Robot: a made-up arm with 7 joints. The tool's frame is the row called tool. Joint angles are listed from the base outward. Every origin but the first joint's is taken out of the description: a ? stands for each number. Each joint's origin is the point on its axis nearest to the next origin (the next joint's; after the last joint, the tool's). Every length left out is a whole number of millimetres.
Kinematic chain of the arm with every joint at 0, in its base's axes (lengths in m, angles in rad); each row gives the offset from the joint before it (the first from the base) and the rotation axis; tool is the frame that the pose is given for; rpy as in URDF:
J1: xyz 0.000 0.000 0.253 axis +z
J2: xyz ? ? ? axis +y
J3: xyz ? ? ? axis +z
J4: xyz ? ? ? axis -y
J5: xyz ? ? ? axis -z
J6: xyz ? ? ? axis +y
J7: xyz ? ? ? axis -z
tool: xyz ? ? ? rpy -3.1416 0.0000 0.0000
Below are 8 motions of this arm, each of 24 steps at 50 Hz.
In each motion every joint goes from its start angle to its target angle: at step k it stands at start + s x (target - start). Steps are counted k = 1, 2, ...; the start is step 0. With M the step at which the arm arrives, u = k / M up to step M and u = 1 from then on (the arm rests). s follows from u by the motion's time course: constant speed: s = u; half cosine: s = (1 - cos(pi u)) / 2; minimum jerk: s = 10 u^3 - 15 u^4 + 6 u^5.
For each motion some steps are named. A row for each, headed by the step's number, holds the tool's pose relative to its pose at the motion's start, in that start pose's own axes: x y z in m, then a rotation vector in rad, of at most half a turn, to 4 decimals.
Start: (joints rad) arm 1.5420 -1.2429 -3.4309 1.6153 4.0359 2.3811 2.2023
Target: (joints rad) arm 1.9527 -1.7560 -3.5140 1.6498 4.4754 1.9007 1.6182
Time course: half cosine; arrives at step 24
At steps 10, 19, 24:
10: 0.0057 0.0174 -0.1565 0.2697 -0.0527 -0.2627
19: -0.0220 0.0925 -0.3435 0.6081 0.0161 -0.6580
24: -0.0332 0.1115 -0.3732 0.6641 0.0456 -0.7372

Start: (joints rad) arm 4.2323 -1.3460 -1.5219 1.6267 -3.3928 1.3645 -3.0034
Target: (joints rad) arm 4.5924 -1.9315 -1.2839 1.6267 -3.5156 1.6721 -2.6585
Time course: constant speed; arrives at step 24
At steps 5, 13, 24:
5: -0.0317 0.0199 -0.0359 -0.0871 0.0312 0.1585
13: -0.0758 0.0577 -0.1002 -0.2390 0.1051 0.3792
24: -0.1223 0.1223 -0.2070 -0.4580 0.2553 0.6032

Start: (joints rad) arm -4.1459 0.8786 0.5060 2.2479 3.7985 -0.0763 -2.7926
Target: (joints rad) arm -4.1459 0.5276 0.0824 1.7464 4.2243 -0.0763 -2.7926
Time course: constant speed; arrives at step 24
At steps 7, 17, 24:
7: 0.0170 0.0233 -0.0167 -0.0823 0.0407 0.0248
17: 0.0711 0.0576 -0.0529 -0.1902 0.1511 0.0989
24: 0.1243 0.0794 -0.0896 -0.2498 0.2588 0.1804

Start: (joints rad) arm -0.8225 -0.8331 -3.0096 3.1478 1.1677 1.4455 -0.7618
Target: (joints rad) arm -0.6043 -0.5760 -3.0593 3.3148 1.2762 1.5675 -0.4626
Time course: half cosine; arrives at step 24
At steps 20, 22, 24:
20: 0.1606 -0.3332 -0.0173 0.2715 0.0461 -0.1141
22: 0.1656 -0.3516 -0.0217 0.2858 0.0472 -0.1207
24: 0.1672 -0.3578 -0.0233 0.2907 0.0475 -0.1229

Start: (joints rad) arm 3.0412 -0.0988 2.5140 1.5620 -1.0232 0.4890 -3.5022
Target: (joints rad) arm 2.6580 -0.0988 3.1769 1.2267 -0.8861 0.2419 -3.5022
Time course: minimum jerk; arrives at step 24
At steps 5, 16, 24:
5: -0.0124 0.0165 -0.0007 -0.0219 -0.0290 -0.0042
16: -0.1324 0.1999 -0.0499 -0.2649 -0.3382 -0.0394
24: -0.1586 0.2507 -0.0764 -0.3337 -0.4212 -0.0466

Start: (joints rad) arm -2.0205 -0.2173 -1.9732 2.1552 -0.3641 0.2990 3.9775
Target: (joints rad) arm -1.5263 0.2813 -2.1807 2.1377 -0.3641 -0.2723 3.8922
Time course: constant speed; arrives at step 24
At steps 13, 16, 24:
13: 0.0785 0.2808 -0.1787 -0.4909 -0.1897 -0.2003
16: 0.0930 0.3316 -0.2391 -0.6112 -0.2425 -0.2301
24: 0.1210 0.4310 -0.4259 -0.9373 -0.4026 -0.2772

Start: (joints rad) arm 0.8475 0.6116 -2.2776 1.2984 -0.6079 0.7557 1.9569
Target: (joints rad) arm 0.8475 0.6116 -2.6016 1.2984 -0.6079 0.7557 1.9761
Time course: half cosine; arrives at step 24
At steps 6, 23, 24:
6: 0.0326 0.0038 0.0131 -0.0172 0.0270 0.0378
23: 0.2232 0.0519 0.0695 -0.1152 0.1848 0.2571
24: 0.2241 0.0523 0.0697 -0.1157 0.1856 0.2582

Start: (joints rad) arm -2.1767 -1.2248 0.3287 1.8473 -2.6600 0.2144 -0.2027
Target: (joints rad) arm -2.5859 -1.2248 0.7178 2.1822 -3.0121 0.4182 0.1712
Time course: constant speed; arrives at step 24
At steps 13, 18, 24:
13: 0.0089 0.1955 -0.0078 -0.2779 -0.1507 -0.0487
18: 0.0241 0.2686 -0.0214 -0.3943 -0.1907 -0.0474
24: 0.0494 0.3516 -0.0447 -0.5372 -0.2246 -0.0318

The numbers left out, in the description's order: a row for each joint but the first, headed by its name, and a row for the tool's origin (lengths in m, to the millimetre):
J2: 0.000 0.000 0.000
J3: 0.000 0.000 0.328
J4: 0.055 0.000 0.000
J5: 0.114 0.000 -0.503
J6: 0.000 0.000 0.000
J7: 0.115 0.000 -0.147
tool: 0.000 0.000 0.000

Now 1 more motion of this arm.
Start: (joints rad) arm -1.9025 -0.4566 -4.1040 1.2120 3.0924 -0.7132 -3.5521
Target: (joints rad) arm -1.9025 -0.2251 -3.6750 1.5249 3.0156 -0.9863 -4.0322
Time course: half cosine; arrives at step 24
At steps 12, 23, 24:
12: 0.0821 -0.0585 -0.1178 0.0671 0.1688 -0.3993
23: 0.1185 -0.1085 -0.2654 0.0636 0.3636 -0.7796
24: 0.1186 -0.1088 -0.2667 0.0633 0.3654 -0.7828

